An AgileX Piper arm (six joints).
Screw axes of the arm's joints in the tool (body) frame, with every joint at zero. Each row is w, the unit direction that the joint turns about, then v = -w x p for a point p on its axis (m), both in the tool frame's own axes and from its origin. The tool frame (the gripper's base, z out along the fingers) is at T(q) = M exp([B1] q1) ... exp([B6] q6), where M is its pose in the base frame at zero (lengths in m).
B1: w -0.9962 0 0.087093 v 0 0.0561 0
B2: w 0 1 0 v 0.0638 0 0.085
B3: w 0 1 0 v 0.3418 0 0.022
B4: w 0 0 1 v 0 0 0
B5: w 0 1 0 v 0.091 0 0
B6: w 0 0 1 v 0 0 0
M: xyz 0.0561 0 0.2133 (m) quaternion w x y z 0.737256 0 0.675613 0
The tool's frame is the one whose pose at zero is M.
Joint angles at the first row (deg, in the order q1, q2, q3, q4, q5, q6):
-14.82 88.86 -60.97 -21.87 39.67 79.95
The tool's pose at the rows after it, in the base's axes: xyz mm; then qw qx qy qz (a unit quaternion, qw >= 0):
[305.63 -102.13 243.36 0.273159 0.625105 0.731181 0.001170]
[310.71 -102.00 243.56 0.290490 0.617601 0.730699 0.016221]
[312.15 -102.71 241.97 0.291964 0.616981 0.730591 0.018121]
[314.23 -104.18 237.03 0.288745 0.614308 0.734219 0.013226]
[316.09 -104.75 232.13 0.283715 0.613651 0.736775 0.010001]
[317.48 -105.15 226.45 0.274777 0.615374 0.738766 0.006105]
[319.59 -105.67 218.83 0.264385 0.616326 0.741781 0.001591]
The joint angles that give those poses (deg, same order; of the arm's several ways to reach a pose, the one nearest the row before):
-14.82 90.55 -60.97 -21.41 38.24 79.95
-14.82 90.88 -60.97 -21.41 35.17 79.89
-14.93 91.24 -60.96 -21.41 34.52 79.89
-15.04 92.17 -60.97 -21.91 34.17 79.77
-15.04 93.04 -60.96 -22.09 34.01 79.77
-15.04 93.99 -60.97 -21.99 34.23 79.77
-15.04 95.28 -60.97 -21.91 34.27 79.72

